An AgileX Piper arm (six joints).
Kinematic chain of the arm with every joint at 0, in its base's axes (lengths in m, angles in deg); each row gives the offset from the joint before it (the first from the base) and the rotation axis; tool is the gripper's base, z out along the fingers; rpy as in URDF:
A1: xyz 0 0 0.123 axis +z
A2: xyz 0 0 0 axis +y
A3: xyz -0.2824 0 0.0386 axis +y
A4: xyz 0.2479 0 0.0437 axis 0.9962 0 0.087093
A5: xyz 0 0 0 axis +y
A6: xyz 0.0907 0 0.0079 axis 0.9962 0 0.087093
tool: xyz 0 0 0 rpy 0 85.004 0
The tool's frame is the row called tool.
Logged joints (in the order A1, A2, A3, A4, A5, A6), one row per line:
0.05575 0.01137 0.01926 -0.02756 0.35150 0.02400
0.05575 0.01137 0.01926 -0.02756 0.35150 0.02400
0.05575 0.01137 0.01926 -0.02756 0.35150 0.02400
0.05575 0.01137 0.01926 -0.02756 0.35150 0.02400
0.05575 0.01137 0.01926 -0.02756 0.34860 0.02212
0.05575 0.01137 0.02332 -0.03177 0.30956 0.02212
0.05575 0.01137 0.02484 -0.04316 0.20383 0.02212
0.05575 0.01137 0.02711 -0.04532 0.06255 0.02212
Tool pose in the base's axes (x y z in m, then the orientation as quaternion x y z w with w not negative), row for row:
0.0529 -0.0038 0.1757 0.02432 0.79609 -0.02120 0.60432
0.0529 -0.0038 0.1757 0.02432 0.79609 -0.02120 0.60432
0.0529 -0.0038 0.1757 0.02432 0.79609 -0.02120 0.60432
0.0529 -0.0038 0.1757 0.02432 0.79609 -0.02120 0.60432
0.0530 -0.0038 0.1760 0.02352 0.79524 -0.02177 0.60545
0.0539 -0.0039 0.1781 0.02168 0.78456 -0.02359 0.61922
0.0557 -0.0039 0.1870 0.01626 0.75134 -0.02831 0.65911
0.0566 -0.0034 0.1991 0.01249 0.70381 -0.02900 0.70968
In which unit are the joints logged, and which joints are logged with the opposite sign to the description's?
The joints are logged in radians. Opposite sign: A1, A2.
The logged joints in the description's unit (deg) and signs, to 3 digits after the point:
-3.194 -0.651 1.104 -1.579 20.139 1.375
-3.194 -0.651 1.104 -1.579 20.139 1.375
-3.194 -0.651 1.104 -1.579 20.139 1.375
-3.194 -0.651 1.104 -1.579 20.139 1.375
-3.194 -0.651 1.104 -1.579 19.973 1.267
-3.194 -0.651 1.336 -1.820 17.736 1.267
-3.194 -0.651 1.423 -2.473 11.679 1.267
-3.194 -0.651 1.553 -2.597 3.584 1.267

